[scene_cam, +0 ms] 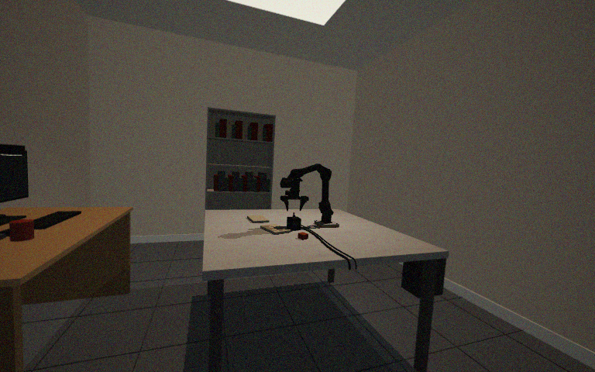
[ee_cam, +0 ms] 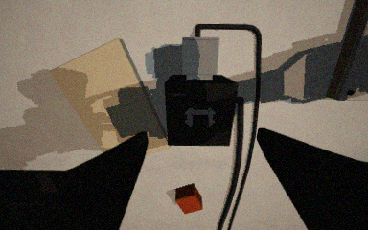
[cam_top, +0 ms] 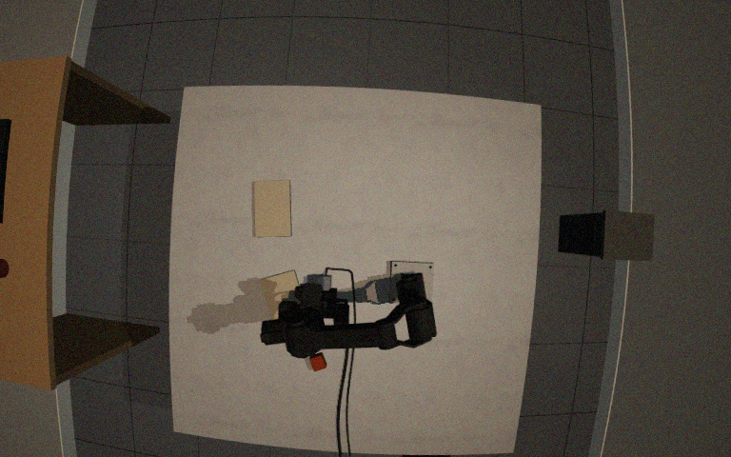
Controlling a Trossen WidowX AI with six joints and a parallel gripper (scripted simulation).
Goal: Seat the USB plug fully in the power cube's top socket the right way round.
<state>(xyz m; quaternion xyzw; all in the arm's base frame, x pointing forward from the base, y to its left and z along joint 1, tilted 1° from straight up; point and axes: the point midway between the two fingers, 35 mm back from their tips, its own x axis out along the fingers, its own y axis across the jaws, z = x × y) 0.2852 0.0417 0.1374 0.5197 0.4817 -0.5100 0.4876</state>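
Now: the metal socket 50 mm below my gripper tip and 10 mm to the left of it. The rest, counted from my gripper tip: small red block (220 mm to the left, 110 mm below, 30 mm ahead).
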